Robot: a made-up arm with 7 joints. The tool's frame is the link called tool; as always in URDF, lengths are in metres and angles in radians.
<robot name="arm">
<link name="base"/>
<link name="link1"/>
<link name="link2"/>
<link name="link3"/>
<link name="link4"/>
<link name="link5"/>
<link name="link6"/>
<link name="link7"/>
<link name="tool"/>
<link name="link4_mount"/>
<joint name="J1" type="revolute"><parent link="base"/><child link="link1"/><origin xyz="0 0 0"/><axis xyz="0.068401 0.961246 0.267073"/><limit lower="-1.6" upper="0.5" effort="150" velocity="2.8"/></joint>
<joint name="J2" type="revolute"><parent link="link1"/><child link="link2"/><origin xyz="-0.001 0.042 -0.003"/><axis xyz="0.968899 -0.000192 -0.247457"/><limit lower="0" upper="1.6" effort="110" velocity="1.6"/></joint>
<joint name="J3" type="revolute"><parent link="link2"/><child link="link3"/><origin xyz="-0.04 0.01 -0.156"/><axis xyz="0.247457 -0.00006 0.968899"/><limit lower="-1.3" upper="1.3" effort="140" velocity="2.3"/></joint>
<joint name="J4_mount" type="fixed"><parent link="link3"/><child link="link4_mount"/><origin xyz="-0.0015 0 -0.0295"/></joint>
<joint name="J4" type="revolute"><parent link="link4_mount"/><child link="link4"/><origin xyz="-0.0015 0 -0.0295"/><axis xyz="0.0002 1 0.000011"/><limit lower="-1.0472" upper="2.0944" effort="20" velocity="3.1"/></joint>
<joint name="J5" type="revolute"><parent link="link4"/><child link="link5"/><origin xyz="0.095 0.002 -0.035"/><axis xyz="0.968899 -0.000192 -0.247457"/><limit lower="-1.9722" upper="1.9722" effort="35" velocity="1.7"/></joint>
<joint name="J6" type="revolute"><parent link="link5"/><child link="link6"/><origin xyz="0.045 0 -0.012"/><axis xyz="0.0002 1 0.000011"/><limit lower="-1.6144" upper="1.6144" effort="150" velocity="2.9"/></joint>
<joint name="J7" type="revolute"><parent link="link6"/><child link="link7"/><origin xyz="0.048 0 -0.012"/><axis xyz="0.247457 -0.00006 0.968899"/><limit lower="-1.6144" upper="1.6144" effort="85" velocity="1.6"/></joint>
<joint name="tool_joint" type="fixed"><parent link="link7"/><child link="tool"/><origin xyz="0 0 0" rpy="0 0.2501 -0.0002"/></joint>
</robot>
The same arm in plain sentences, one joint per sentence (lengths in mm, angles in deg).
The arm has seven revolute joints in a row. What follows holds with every joint at zero, and every direction is one of the base frame's.
The first joint is mounted at the same point as the base frame's origin and turns about the direction (0.068403, 0.961235, 0.26711), from -91.67 to 28.65 deg.
The second joint is mounted 1 mm along -x and 42 mm along +y and 3 mm along -z from the first joint and turns about the direction (0.968889, -0.0002, -0.247497), from 0 to 91.67 deg.
The third joint is mounted 40 mm along -x and 10 mm along +y and 156 mm along -z from the second joint and turns about the direction (0.247497, -0.0001, 0.968889), from -74.48 to 74.48 deg.
The fourth joint is mounted 3 mm along -x and 59 mm along -z from the third joint and turns about the direction (0.0002, 1, 0), from -60 to 120 deg.
The fifth joint is mounted 95 mm along +x and 2 mm along +y and 35 mm along -z from the fourth joint and turns about the direction (0.968889, -0.0002, -0.247497), from -113 to 113 deg.
The sixth joint is mounted 45 mm along +x and 12 mm along -z from the fifth joint and turns about the direction (0.0002, 1, 0), from -92.5 to 92.5 deg.
The seventh joint is mounted 48 mm along +x and 12 mm along -z from the sixth joint and turns about the direction (0.247497, -0.0001, 0.968889), from -92.5 to 92.5 deg.
The tool frame, which is the frame that the pose is given for, is mounted at the same point as the seventh joint; its axes are the base frame's turned by roll 0, pitch 14.33 and yaw -0.01 deg (as in URDF: about the fixed x, then y, then z).

